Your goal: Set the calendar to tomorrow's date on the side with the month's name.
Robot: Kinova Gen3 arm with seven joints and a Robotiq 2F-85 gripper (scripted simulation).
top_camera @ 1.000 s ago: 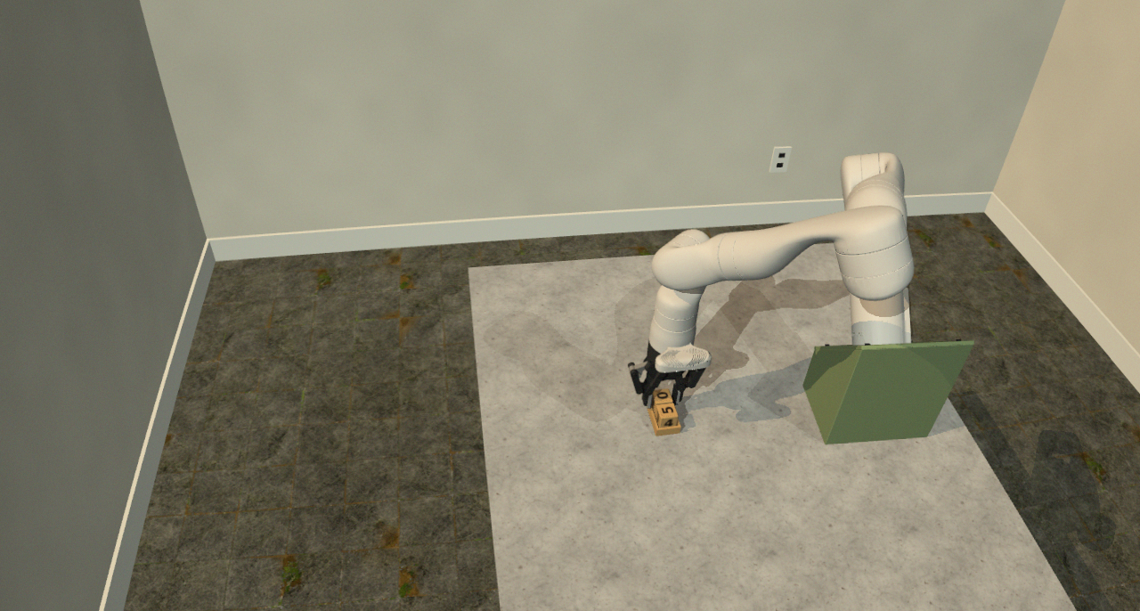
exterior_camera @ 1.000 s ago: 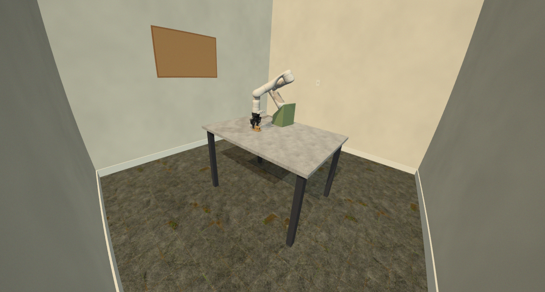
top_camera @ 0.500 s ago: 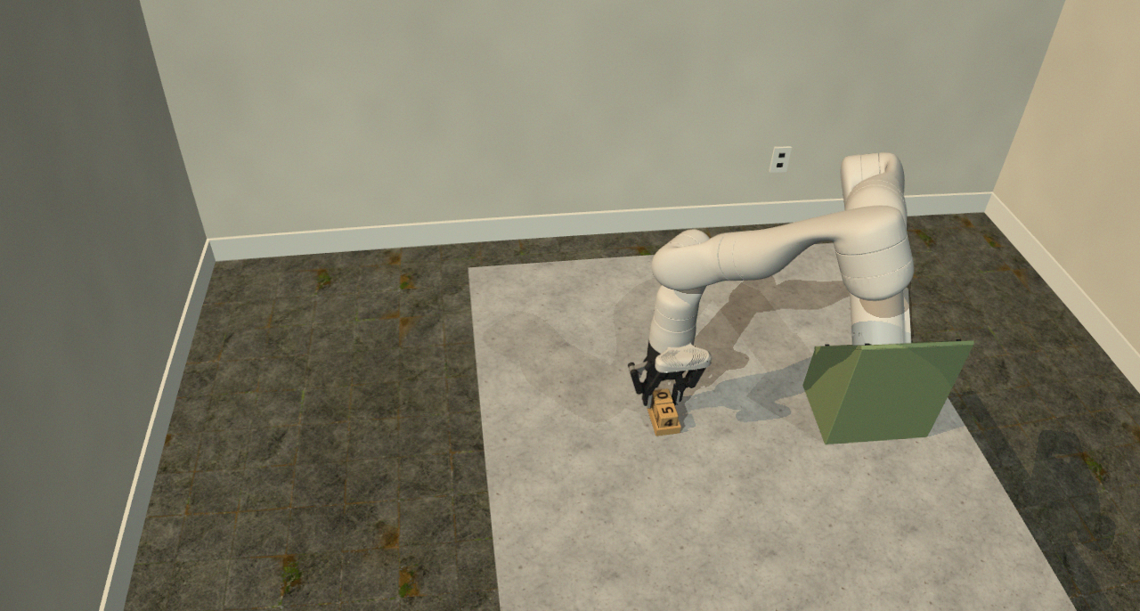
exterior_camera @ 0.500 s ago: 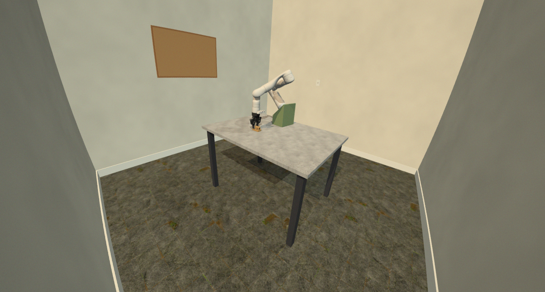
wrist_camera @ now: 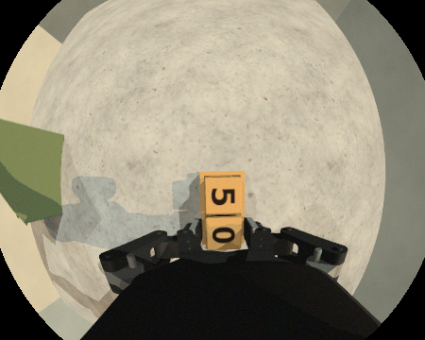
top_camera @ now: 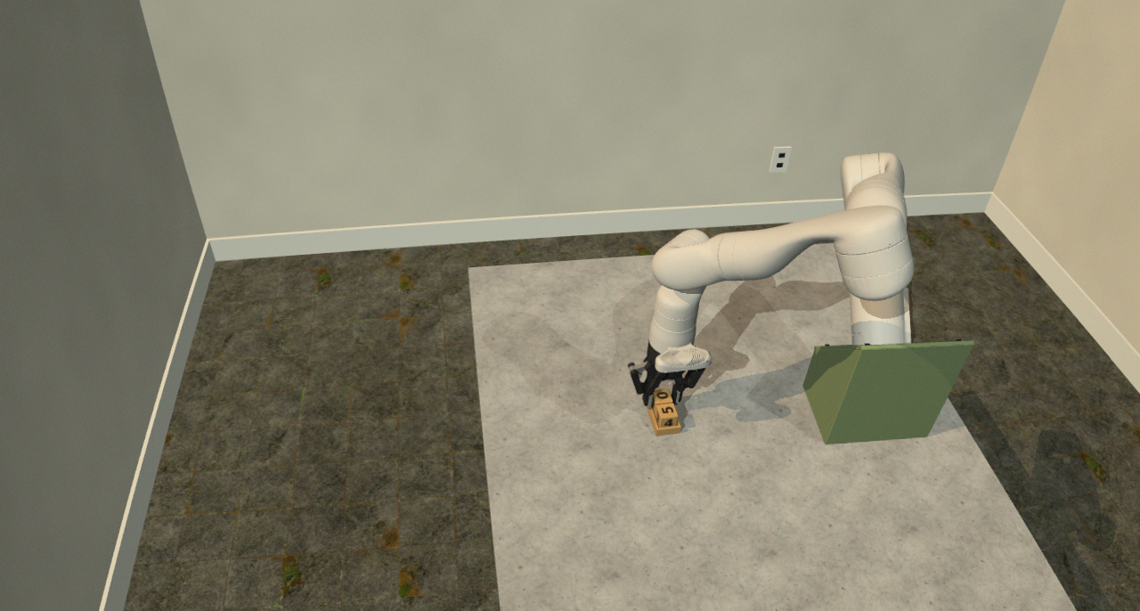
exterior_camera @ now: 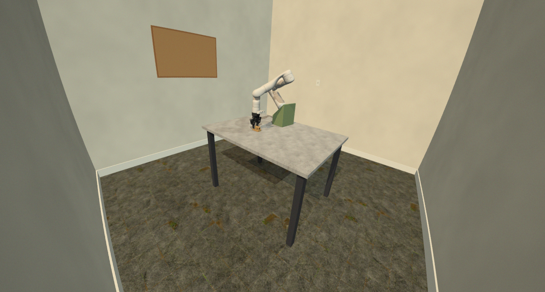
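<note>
The wooden tray lies 3 cm below my hand and 2 cm to the left of it.
</note>
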